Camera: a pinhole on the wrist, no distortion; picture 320 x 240 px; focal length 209.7 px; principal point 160.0 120.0 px. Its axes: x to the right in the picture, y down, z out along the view. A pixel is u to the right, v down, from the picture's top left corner.
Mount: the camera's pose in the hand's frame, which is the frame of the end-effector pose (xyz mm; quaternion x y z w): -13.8 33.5 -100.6 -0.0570 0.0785 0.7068 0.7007
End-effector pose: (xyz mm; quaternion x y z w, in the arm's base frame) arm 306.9 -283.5 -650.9 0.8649 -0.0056 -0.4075 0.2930
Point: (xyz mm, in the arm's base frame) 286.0 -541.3 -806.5
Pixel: 178.9 19.0
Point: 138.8 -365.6 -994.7
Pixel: 21.2 40.9
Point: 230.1 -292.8 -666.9
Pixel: 47.9 160.1
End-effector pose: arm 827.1 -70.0 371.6 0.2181 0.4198 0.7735 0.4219
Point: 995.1 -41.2 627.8
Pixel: 171.5 158.4
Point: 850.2 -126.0 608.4
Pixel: 265.3 167.0
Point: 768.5 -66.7 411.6
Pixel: 182.2 12.1
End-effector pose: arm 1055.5 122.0 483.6 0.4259 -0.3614 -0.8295 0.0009
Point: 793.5 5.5 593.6
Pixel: 262.8 25.9
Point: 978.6 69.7 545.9
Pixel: 208.4 79.1
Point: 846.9 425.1 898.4
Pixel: 140.3 213.4
